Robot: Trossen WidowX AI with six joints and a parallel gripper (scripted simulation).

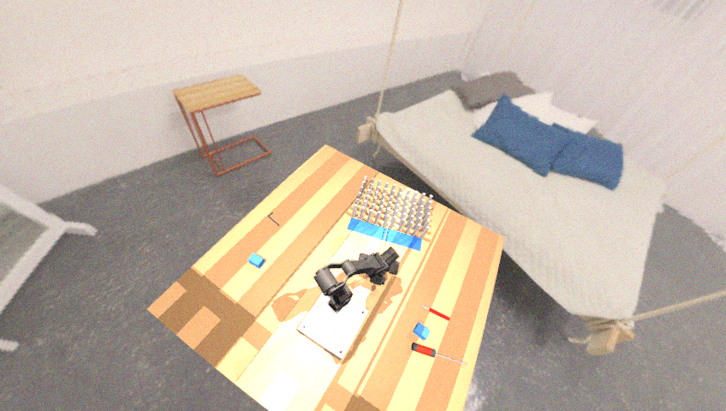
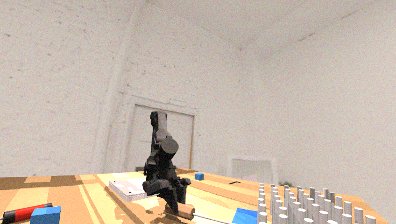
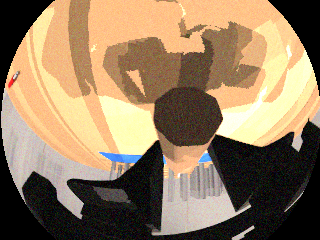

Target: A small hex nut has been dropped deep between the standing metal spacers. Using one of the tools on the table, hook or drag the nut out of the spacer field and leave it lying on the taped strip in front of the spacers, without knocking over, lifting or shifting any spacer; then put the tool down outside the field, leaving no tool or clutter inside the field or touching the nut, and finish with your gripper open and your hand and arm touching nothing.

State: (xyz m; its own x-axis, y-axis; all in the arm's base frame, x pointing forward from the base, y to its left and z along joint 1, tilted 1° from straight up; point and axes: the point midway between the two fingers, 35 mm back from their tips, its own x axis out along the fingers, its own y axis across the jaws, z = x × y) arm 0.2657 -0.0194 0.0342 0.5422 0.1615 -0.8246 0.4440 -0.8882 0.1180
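My gripper tip is 160 mm short of the blue taped strip, 80 mm to the right of it and 30 mm above it. Round my gripper tip: wooden-handled tool 90 mm ahead, 50 mm to the left.
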